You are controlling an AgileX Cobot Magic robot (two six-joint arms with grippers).
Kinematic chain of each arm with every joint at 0, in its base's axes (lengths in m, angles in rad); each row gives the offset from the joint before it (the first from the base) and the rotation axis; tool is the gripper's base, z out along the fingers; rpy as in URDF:
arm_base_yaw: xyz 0 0 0.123 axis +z
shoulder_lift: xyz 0 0 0 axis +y
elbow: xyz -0.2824 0 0.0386 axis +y
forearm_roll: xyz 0.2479 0 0.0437 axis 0.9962 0 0.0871
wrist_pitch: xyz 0 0 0 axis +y
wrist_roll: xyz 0.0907 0 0.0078 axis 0.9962 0 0.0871
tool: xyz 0 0 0 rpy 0 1.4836 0
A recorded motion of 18 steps. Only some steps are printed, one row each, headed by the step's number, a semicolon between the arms.
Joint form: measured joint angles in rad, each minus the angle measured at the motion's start. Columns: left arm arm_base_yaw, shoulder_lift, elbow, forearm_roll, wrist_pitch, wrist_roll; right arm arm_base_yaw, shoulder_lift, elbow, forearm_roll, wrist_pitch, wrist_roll.
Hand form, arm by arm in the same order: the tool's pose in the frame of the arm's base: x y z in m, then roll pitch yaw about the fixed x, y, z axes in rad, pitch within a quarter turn. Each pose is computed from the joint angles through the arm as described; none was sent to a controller.
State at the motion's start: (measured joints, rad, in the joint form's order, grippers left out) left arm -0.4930 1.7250 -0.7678 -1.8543 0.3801 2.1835; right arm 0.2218 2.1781 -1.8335 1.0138 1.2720 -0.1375
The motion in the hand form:
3: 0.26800 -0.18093 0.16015 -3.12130 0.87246 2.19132; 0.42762 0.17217 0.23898 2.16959 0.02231 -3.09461
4: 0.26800 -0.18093 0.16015 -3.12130 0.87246 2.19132; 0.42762 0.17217 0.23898 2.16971 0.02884 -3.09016
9: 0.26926 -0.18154 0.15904 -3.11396 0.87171 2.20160; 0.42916 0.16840 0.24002 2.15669 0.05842 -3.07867
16: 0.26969 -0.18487 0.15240 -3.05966 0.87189 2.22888; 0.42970 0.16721 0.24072 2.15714 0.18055 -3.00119
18: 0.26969 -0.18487 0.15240 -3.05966 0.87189 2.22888; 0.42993 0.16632 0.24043 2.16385 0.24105 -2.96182
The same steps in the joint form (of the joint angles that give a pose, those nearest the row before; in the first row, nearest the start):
3: 0.0000 0.0000 0.0000 0.0000 0.0001 0.0000; 0.0000 0.0000 0.0000 0.0000 0.0000 -0.0021
4: 0.0000 0.0000 0.0000 0.0000 0.0001 0.0000; 0.0000 0.0000 0.0000 0.0000 0.0000 -0.0100
9: 0.0000 0.0069 -0.0042 -0.0061 0.0001 0.0001; -0.0104 0.0000 0.0000 0.0141 0.0040 -0.0509
16: 0.0000 0.0355 -0.0080 -0.0152 0.0353 0.0000; -0.0143 0.0000 0.0000 0.0235 0.0062 -0.2000
18: 0.0000 0.0355 -0.0080 -0.0152 0.0353 0.0000; -0.0165 0.0000 0.0018 0.0258 0.0062 -0.2750

